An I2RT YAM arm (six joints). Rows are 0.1 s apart.
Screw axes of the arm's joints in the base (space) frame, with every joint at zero. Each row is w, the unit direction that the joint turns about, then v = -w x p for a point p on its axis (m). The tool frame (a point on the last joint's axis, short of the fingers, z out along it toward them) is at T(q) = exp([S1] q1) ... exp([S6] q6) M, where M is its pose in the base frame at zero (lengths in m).
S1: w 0 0 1 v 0 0 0
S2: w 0 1 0 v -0.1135 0 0.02
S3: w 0 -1 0 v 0.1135 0 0.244
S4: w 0 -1 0 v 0.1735 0 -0.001
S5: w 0 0 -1 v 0 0.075 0
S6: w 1 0 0 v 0 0.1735 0
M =
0 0 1 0.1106
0 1 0 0
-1 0 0 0.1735
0 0 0 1
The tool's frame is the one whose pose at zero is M.
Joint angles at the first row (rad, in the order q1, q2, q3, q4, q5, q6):
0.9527, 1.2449, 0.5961, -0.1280, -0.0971, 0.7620
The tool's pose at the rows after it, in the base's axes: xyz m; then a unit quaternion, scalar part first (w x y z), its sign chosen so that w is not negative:
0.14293, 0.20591, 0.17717, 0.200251, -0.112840, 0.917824, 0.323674
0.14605, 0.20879, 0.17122, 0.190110, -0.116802, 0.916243, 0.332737
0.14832, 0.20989, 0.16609, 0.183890, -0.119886, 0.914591, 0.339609
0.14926, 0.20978, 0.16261, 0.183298, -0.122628, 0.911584, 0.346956
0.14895, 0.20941, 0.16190, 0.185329, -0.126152, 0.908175, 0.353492
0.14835, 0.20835, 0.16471, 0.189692, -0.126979, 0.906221, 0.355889
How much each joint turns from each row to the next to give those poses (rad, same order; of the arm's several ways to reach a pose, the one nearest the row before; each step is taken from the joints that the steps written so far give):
-0.0080, 0.0516, -0.0004, 0.0294, -0.0393, -0.0065
-0.0080, 0.0335, -0.0038, 0.0378, -0.0339, -0.0030
-0.0080, 0.0233, -0.0077, 0.0328, -0.0252, -0.0046
-0.0053, 0.0103, -0.0126, 0.0335, -0.0160, -0.0042
-0.0012, -0.0016, -0.0095, 0.0214, -0.0092, -0.0042
-0.0004, -0.0145, -0.0011, -0.0035, 0.0019, -0.0023

